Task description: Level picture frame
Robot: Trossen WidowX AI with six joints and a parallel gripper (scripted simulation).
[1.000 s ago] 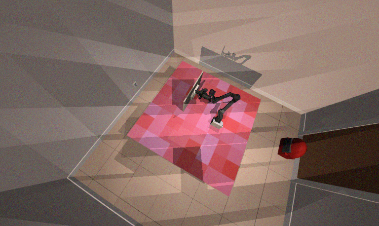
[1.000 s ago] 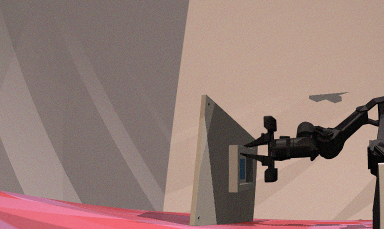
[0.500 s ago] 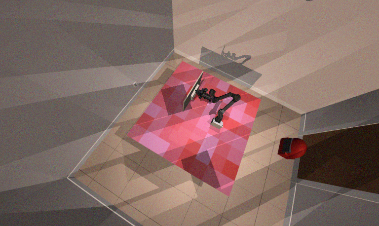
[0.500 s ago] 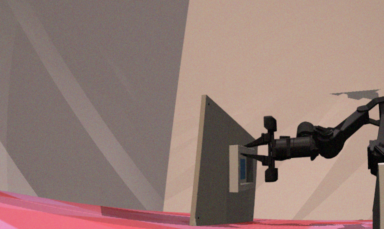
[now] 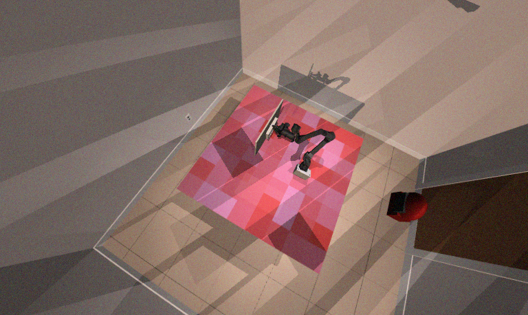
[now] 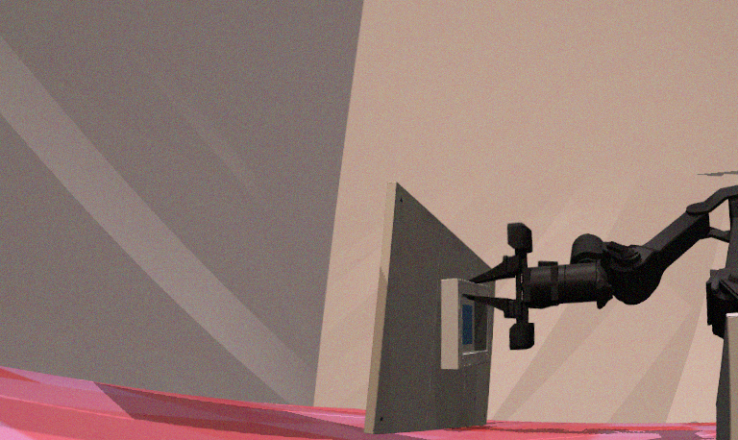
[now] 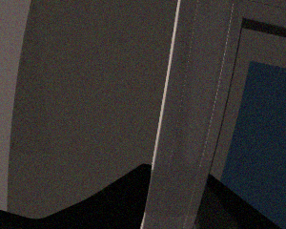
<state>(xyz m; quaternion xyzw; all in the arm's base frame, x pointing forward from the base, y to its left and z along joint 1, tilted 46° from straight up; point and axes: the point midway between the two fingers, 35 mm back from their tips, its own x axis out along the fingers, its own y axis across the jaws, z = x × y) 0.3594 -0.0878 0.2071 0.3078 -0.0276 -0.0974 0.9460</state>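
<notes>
Right now my gripper tip is 5 cm above the picture frame and 1 cm to the left of it. From my gripper tip the other things lie so: wall panel 7 cm below, 2 cm ahead.
</notes>
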